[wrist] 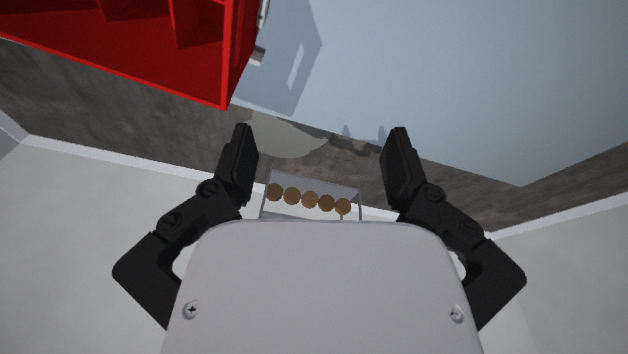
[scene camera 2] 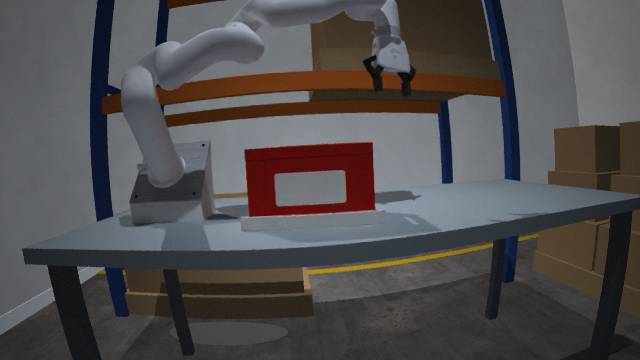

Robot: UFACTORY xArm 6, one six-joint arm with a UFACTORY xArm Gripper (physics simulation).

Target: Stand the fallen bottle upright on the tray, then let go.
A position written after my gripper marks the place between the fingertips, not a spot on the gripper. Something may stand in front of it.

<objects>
my gripper: wrist 320,141; scene camera 2 393,93
</objects>
